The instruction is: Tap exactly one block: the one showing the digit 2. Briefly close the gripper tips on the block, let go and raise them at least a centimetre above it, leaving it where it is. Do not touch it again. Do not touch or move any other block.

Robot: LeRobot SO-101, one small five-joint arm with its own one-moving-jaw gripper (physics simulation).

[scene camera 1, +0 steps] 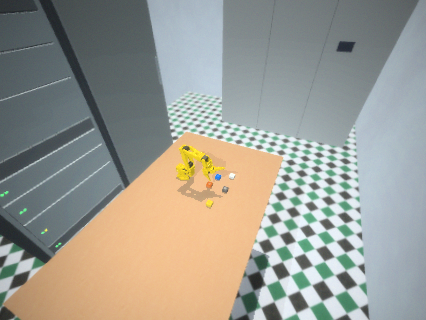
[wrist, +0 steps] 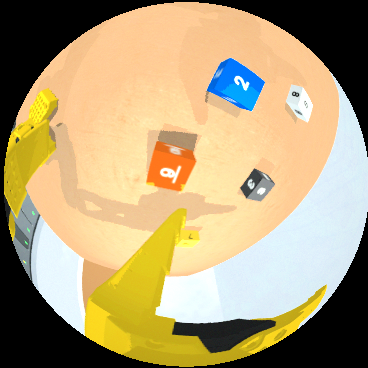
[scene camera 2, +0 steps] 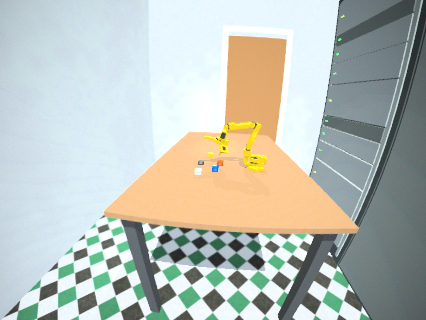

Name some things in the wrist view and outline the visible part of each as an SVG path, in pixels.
A dark grey block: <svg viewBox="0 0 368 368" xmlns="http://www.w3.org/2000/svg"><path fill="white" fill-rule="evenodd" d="M253 168L239 188L246 199L261 201L275 183L268 174Z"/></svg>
An orange block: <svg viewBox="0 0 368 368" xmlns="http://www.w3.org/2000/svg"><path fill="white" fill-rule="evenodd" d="M156 140L146 184L182 191L196 162L192 150Z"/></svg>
A blue block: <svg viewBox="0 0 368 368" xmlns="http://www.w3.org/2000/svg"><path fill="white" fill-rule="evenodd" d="M221 61L206 90L226 99L239 108L252 111L264 81L231 57Z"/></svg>
